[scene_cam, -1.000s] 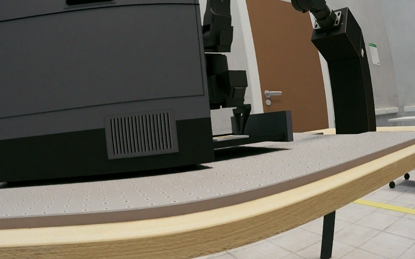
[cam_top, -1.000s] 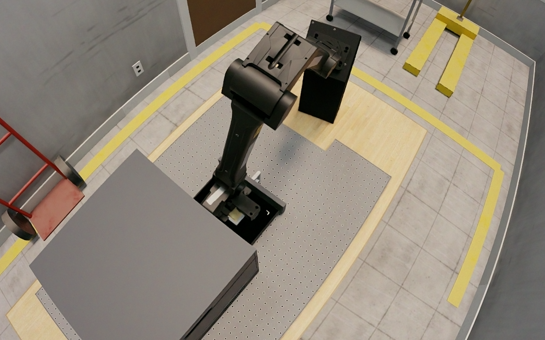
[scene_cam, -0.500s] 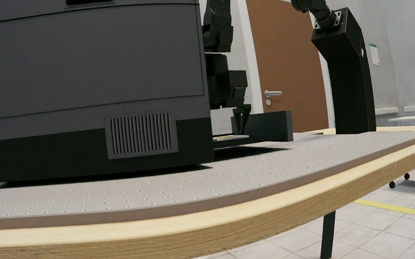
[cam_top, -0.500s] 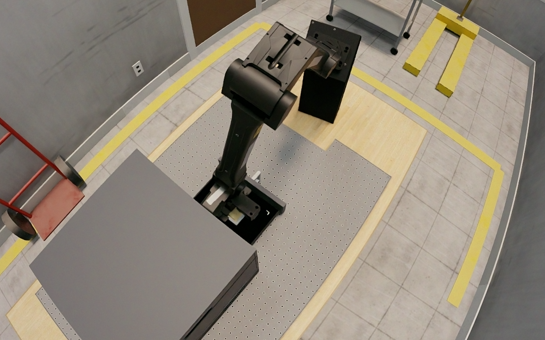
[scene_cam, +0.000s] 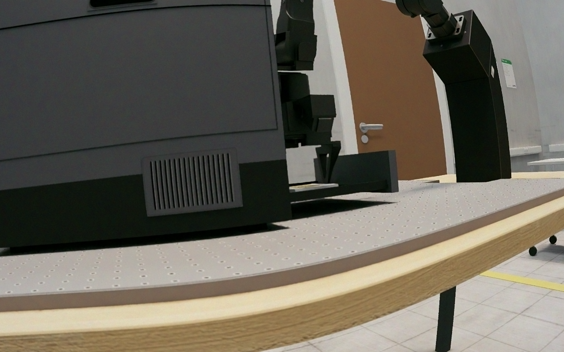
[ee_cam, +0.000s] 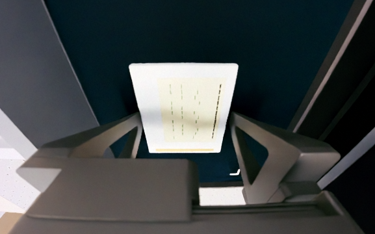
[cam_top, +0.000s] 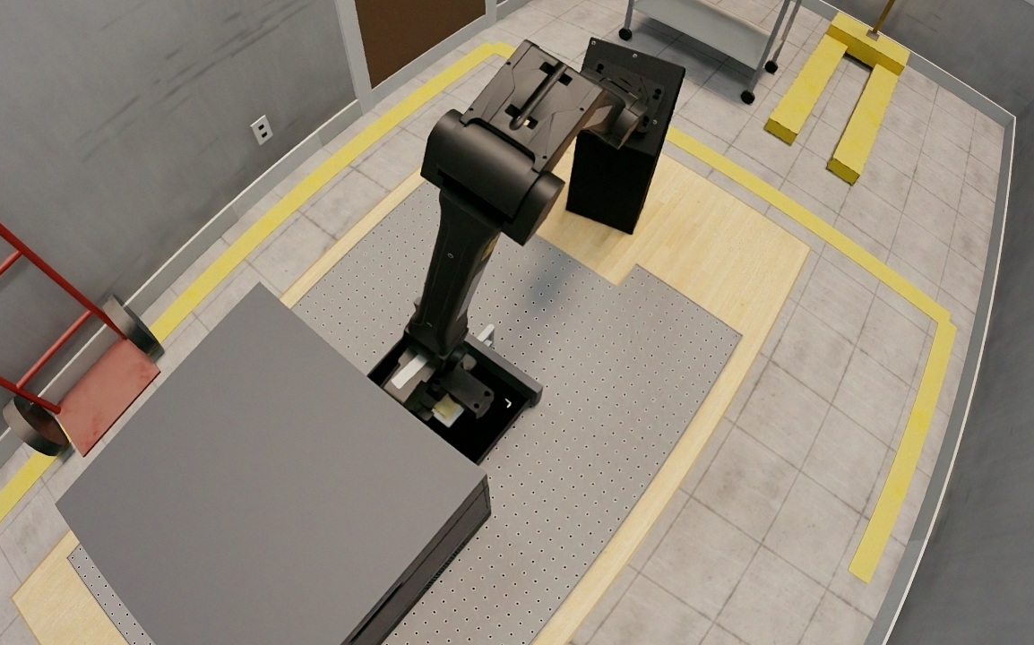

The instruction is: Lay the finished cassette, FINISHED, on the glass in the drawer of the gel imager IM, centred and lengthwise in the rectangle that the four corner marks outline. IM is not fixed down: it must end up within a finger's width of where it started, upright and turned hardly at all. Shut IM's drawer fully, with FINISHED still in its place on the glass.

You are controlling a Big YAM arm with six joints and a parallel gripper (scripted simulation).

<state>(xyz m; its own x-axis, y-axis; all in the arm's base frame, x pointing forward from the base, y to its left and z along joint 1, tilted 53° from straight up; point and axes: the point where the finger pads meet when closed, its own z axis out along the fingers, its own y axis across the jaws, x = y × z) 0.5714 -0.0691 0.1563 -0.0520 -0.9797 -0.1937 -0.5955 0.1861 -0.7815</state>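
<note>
Now: the finished cassette 10 mm to the right of my hand and 10 mm below it. The rest, counted from my hand: drawer (10 mm ahead, 10 mm above).
</note>
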